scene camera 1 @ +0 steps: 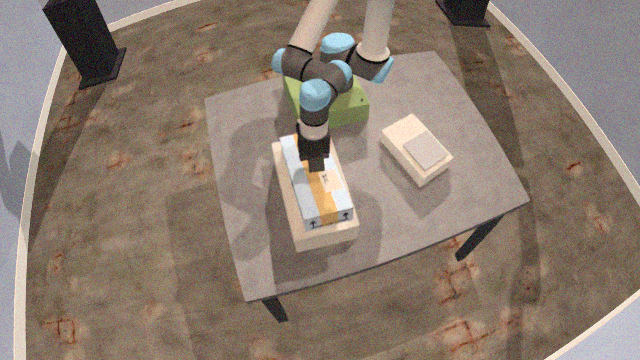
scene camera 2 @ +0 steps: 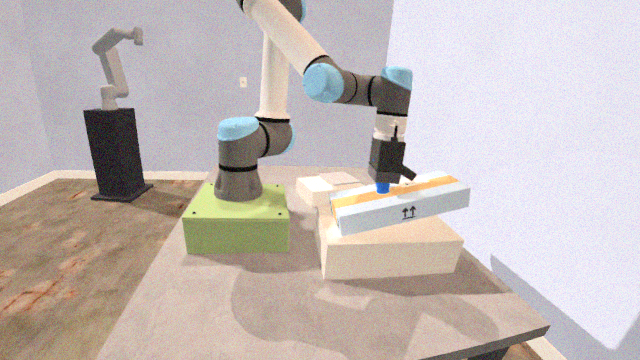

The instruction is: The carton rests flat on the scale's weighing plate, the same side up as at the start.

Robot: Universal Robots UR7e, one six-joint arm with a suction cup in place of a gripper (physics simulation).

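Places are measured from the arm's base along level axes (x left, y up, z ahead), in metres.
Where they show: hand at its tool point: (scene camera 2: 379,195); arm's base at its link origin: (scene camera 2: 238,192).
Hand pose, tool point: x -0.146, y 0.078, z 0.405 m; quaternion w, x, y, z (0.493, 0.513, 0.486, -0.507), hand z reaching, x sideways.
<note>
Each offset is from my tool point to the top centre of the thing. Level surfaces: height alone.
The carton (scene camera 1: 322,197) (scene camera 2: 380,216), light blue with an orange stripe and a pale label on top, is tilted over a large cream block @(dx -0.007, dy -0.074, dz +0.031 m) (scene camera 1: 325,241) (scene camera 2: 390,257). Its end nearer the robot base is low, at or close to the block's top; its far end is raised. The arrows on its sides point up. My suction gripper (scene camera 1: 316,167) (scene camera 2: 383,188) has its blue cup against the carton's top and holds it. The cup is hidden in scene camera 1. The scale @(dx +0.397, dy -0.100, dz -0.084 m) (scene camera 1: 400,132) (scene camera 2: 309,187) with its grey weighing plate @(dx +0.413, dy -0.100, dz -0.046 m) (scene camera 1: 426,150) (scene camera 2: 340,178) stands apart from the carton.
The green robot base box (scene camera 1: 350,117) (scene camera 2: 237,235) stands on the grey table @(dy -0.178 m) (scene camera 1: 400,220) (scene camera 2: 200,310), near the block. A black pedestal (scene camera 1: 82,42) (scene camera 2: 117,155) stands on the floor, with a grey arm (scene camera 2: 114,70) on it. A wall rises beyond the table in scene camera 2.
</note>
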